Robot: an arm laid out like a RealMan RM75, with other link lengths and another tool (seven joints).
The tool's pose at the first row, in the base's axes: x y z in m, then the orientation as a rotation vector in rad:
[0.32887, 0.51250, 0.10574, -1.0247, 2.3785, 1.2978]
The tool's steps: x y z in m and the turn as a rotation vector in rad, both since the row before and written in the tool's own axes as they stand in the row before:
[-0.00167, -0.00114, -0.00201, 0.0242, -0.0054, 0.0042]
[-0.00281, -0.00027, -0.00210, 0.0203, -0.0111, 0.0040]
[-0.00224, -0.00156, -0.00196, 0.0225, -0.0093, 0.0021]
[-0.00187, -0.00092, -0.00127, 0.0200, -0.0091, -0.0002]
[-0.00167, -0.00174, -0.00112, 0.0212, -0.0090, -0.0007]
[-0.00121, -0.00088, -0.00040, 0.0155, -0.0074, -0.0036]
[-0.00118, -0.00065, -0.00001, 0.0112, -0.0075, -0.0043]
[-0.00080, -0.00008, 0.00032, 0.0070, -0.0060, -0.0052]
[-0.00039, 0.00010, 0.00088, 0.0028, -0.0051, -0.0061]
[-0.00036, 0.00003, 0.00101, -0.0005, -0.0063, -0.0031]
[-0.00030, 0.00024, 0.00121, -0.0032, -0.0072, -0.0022]
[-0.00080, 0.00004, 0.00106, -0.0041, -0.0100, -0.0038]
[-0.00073, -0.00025, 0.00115, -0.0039, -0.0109, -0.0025]
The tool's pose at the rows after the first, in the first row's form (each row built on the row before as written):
[0.33108, 0.51124, 0.10702, -1.0086, 2.3877, 1.2684]
[0.33350, 0.51074, 0.10952, -0.9889, 2.3906, 1.2453]
[0.33634, 0.50955, 0.11088, -0.9722, 2.3939, 1.2184]
[0.33840, 0.50898, 0.11206, -0.9589, 2.3943, 1.1940]
[0.34084, 0.50806, 0.11259, -0.9458, 2.3946, 1.1679]
[0.34233, 0.50787, 0.11297, -0.9390, 2.3917, 1.1479]
[0.34364, 0.50806, 0.11324, -0.9342, 2.3866, 1.1333]
[0.34428, 0.50861, 0.11343, -0.9329, 2.3805, 1.1236]
[0.34452, 0.50950, 0.11315, -0.9346, 2.3730, 1.1188]
[0.34479, 0.51045, 0.11274, -0.9333, 2.3656, 1.1196]
[0.34489, 0.51163, 0.11229, -0.9312, 2.3572, 1.1244]
[0.34548, 0.51281, 0.11212, -0.9290, 2.3451, 1.1303]
[0.34623, 0.51390, 0.11171, -0.9246, 2.3333, 1.1365]

